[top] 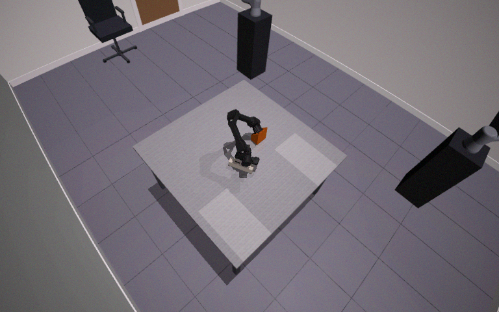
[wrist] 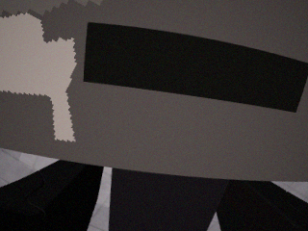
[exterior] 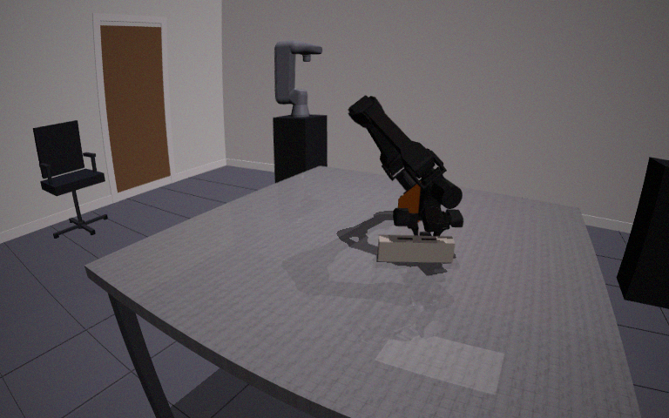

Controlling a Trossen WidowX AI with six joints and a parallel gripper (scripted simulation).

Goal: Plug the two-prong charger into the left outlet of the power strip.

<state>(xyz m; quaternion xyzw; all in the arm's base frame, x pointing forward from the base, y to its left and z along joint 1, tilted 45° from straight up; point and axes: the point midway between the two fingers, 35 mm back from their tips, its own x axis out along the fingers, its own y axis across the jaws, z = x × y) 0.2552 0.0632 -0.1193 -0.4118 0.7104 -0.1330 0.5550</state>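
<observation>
My gripper tip is 1 cm to the right of the black two-prong charger, 1 cm below it and 1 cm short of it.
</observation>
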